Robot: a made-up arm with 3 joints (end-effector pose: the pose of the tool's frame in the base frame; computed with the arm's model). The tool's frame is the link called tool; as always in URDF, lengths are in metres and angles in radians. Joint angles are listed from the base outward.
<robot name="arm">
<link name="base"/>
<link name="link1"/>
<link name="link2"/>
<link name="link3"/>
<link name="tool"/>
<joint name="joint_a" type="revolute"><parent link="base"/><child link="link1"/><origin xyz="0.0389 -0.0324 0.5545" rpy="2.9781 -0.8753 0.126"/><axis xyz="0 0 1"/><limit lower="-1.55" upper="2.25" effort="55" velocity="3.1"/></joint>
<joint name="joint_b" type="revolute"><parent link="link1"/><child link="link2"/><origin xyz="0.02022 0.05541 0.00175" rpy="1.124 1.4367 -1.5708"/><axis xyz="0 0 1"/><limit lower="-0.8" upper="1.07" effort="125" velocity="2.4"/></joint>
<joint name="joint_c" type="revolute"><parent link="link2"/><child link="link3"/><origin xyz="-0.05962 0.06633 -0.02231" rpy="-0.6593 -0.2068 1.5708"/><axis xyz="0 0 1"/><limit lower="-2.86" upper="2.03" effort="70" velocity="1.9"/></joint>
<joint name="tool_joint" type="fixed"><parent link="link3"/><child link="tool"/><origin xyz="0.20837 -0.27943 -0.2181" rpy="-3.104 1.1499 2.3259"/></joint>
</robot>
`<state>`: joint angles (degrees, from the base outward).
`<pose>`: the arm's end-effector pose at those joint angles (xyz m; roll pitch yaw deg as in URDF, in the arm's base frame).
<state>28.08 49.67 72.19</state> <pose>0.5124 -0.1247 0.5654 -90.85 -81.74 -91.18</pose>
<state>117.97 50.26 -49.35</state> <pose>-0.0398 -0.2200 0.7897 -0.71 20.84 -111.37</pose>
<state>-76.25 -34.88 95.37</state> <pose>-0.0818 0.4307 0.5112 -176.32 -78.24 103.13</pose>
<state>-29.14 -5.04 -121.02</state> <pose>0.1325 -0.2605 0.8845 -3.31 -46.65 90.56</pose>
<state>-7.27 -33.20 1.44</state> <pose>-0.2375 0.0692 0.8078 33.80 -59.85 -56.80</pose>
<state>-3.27 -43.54 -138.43</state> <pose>0.2700 -0.3651 0.7091 -70.25 -72.83 -173.96</pose>
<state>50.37 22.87 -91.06</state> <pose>-0.2367 -0.1872 0.7222 49.62 -46.09 -54.27</pose>
